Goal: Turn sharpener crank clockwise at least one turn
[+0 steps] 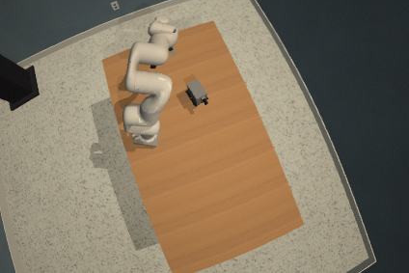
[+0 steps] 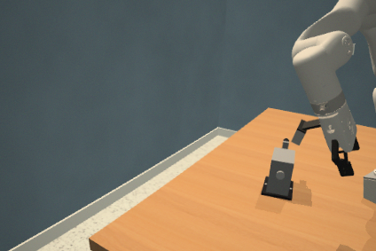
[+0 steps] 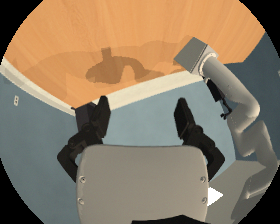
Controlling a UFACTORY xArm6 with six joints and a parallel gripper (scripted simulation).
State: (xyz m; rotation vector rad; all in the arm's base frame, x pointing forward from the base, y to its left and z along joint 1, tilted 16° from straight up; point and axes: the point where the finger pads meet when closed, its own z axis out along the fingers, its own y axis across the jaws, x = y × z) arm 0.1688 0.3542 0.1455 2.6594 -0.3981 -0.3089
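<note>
Now: hand 18 cm short of the dark crank knob, 33 cm to the left of it and 11 cm above it.
</note>
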